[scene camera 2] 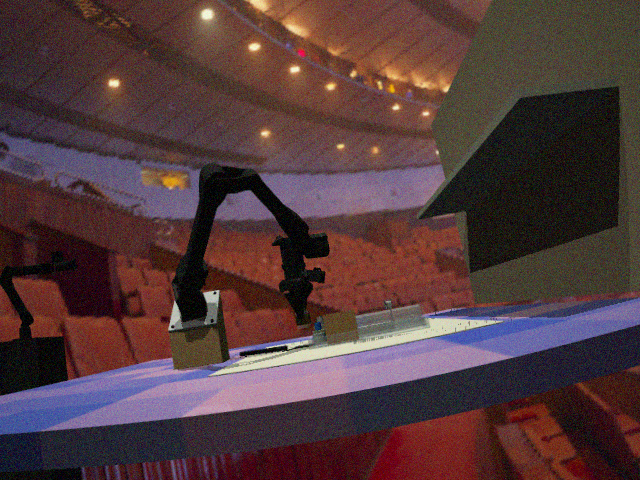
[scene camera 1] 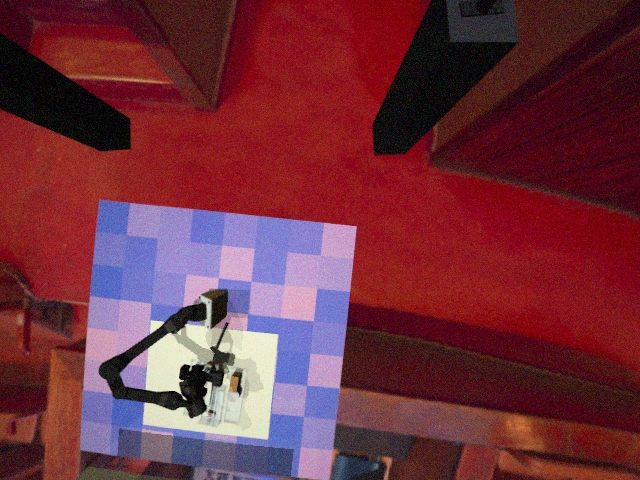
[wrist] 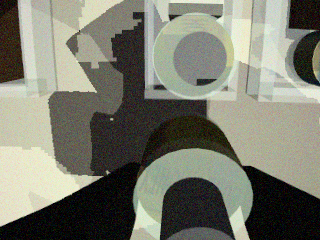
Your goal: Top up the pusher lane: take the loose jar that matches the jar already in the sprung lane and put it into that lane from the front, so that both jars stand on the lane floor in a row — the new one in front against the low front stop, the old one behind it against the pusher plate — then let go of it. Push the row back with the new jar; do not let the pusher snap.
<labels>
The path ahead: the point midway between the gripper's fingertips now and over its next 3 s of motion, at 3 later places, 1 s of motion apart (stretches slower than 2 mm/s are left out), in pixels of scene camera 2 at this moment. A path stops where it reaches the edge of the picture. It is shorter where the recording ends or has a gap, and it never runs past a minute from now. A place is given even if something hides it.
My gripper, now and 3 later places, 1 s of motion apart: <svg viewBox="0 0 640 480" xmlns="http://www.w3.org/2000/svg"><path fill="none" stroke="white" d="M302 318L305 326L306 327L309 326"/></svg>
</labels>
